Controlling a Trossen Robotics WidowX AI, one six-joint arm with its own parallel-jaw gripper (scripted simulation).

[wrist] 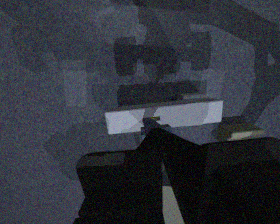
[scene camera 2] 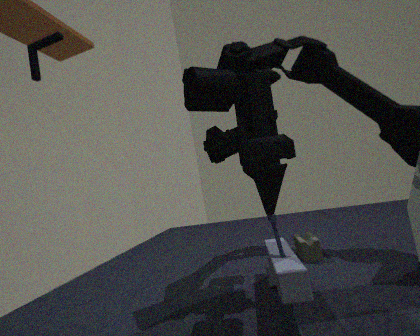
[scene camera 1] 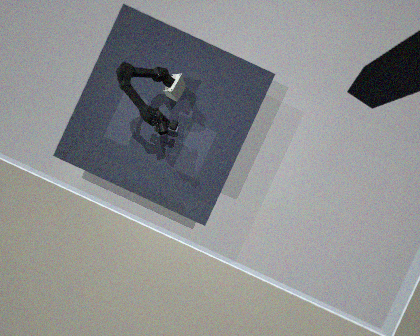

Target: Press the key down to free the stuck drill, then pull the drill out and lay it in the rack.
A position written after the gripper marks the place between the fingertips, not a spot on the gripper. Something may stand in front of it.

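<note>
Block visible: (scene camera 2: 290, 276), (wrist: 191, 109). Gripper visible: (scene camera 2: 270, 214), (wrist: 155, 132).
</note>
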